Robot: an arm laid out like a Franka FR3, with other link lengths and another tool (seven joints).
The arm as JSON. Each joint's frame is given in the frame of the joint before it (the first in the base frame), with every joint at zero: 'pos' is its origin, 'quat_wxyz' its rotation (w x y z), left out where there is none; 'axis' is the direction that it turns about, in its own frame. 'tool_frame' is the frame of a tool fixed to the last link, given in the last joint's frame.
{
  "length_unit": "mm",
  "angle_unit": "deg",
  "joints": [
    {
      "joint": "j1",
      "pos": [
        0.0,
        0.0,
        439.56
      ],
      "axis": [
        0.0,
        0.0,
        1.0
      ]
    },
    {
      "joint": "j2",
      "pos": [
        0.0,
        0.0,
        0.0
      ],
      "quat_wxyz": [
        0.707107,
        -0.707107,
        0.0,
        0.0
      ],
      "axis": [
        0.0,
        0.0,
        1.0
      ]
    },
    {
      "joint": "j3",
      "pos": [
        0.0,
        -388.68,
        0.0
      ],
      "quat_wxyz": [
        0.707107,
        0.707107,
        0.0,
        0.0
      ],
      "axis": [
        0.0,
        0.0,
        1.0
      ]
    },
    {
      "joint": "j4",
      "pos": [
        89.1,
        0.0,
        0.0
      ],
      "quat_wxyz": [
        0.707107,
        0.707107,
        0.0,
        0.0
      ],
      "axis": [
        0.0,
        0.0,
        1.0
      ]
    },
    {
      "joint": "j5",
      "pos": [
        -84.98,
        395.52,
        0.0
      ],
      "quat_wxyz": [
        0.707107,
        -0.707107,
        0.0,
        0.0
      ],
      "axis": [
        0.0,
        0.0,
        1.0
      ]
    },
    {
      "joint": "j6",
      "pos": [
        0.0,
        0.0,
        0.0
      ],
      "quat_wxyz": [
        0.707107,
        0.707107,
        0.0,
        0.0
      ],
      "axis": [
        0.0,
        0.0,
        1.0
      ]
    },
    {
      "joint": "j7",
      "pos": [
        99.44,
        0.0,
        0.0
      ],
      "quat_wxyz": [
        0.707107,
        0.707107,
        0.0,
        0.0
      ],
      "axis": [
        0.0,
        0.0,
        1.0
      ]
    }
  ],
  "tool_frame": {
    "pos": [
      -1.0,
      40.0,
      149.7
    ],
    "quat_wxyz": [
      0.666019,
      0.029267,
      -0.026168,
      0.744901
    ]
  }
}
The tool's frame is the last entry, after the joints.
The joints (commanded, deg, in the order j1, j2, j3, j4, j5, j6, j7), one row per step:
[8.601 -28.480 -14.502 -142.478 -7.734 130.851 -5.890]
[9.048 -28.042 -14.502 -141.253 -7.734 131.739 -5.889]
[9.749 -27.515 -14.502 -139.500 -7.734 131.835 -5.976]
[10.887 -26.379 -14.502 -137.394 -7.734 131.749 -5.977]
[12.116 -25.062 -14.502 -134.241 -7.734 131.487 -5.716]
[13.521 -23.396 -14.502 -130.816 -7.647 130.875 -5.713]
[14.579 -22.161 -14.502 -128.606 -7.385 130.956 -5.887]
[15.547 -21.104 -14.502 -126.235 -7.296 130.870 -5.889]
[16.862 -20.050 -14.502 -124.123 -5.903 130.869 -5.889]
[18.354 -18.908 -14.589 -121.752 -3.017 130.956 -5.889]
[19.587 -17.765 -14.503 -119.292 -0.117 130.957 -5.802]
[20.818 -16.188 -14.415 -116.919 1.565 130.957 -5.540]
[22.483 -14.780 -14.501 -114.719 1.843 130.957 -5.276]
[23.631 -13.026 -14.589 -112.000 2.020 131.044 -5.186]
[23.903 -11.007 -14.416 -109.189 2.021 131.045 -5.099]
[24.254 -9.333 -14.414 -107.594 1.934 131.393 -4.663]
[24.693 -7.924 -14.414 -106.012 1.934 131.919 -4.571]
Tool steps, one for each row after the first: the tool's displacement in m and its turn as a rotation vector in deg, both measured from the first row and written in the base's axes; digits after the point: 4 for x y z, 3 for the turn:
[0.0080 0.0019 0.0105 -0.165 -1.668 0.305]
[0.0166 0.0053 0.0234 -0.380 -2.982 0.885]
[0.0286 0.0125 0.0347 -0.665 -3.869 1.789]
[0.0434 0.0199 0.0540 -0.931 -5.452 2.427]
[0.0596 0.0298 0.0722 -1.243 -6.621 3.440]
[0.0714 0.0385 0.0836 -1.312 -7.700 4.360]
[0.0820 0.0464 0.0977 -1.444 -8.952 5.078]
[0.0918 0.0591 0.1085 -0.289 -10.007 5.741]
[0.1018 0.0743 0.1202 2.331 -11.238 6.019]
[0.1111 0.0895 0.1327 4.982 -12.429 6.185]
[0.1221 0.1052 0.1410 6.458 -13.125 6.631]
[0.1318 0.1225 0.1495 6.741 -13.852 7.804]
[0.1439 0.1359 0.1602 6.748 -14.906 8.653]
[0.1573 0.1444 0.1689 6.377 -15.786 8.973]
[0.1679 0.1516 0.1693 6.131 -16.105 8.924]
[0.1773 0.1595 0.1725 5.947 -16.852 9.255]

